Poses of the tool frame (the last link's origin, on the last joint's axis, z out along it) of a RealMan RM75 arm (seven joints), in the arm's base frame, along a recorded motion.
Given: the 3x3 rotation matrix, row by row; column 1 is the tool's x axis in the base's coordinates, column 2 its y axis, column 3 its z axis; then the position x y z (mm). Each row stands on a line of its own.
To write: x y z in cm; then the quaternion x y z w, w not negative. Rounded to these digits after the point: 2 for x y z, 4 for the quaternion.
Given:
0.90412 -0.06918 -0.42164
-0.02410 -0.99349 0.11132
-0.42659 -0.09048 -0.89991
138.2 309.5 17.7
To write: 13.82 30.95 1.77 -0.9744 0.0239 0.2176 0.0518
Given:
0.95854 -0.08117 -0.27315
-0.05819 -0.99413 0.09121
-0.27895 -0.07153 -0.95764
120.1 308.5 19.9
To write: 12.01 30.85 1.99 -0.9887 0.0352 0.1396 0.0411
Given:
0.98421 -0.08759 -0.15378
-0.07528 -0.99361 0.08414
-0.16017 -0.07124 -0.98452
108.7 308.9 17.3
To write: 10.87 30.89 1.73 -0.9953 0.0409 0.0789 0.0390
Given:
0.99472 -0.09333 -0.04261
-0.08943 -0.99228 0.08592
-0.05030 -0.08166 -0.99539
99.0 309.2 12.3
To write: 9.90 30.92 1.23 -0.9978 0.0458 0.0233 0.0420
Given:
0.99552 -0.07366 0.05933
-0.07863 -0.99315 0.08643
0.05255 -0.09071 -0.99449
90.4 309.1 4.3
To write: 9.04 30.91 0.43 -0.9979 0.0382 -0.0280 0.0444
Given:
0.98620 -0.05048 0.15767
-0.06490 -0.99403 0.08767
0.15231 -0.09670 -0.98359
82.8 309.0 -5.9
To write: 8.28 30.90 -0.59 -0.9955 0.0290 -0.0778 0.0463
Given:
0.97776 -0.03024 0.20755
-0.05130 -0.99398 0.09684
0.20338 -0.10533 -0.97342
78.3 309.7 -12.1
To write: 7.83 30.97 -1.21 -0.9931 0.0205 -0.1034 0.0509
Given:
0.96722 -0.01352 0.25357
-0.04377 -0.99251 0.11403
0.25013 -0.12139 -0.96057
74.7 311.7 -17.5
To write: 7.47 31.17 -1.75 -0.9900 0.0145 -0.1272 0.0595
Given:
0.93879 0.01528 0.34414
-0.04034 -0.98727 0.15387
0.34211 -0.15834 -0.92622
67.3 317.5 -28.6
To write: 6.73 31.75 -2.86 -0.9814 0.0064 -0.1748 0.0795
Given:
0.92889 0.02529 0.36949
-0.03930 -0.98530 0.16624
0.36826 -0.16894 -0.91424
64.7 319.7 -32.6
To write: 6.47 31.97 -3.26 -0.9783 0.0036 -0.1885 0.0857
